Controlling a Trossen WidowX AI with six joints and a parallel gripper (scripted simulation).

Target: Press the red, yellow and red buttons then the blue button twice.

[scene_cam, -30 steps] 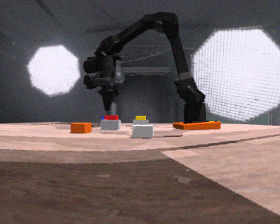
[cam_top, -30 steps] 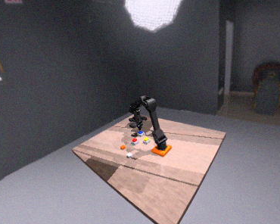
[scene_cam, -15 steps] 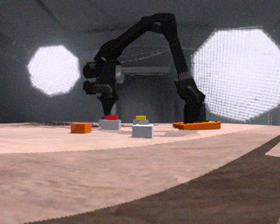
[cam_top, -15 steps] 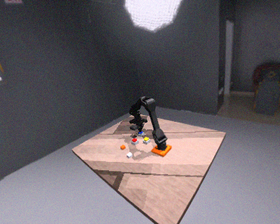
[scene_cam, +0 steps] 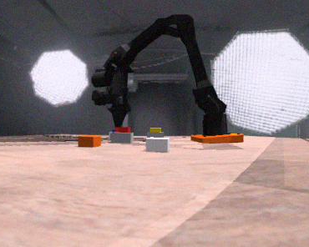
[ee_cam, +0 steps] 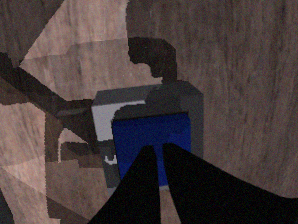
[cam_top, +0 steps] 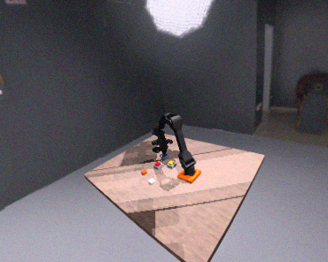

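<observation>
My gripper tip is now 1 cm above the blue button. Also, from my gripper tip: yellow button (11 cm behind, 9 cm to the left); red button (13 cm to the left, 2 cm behind); orange block (23 cm to the left, 4 cm ahead, 2 cm below).
</observation>
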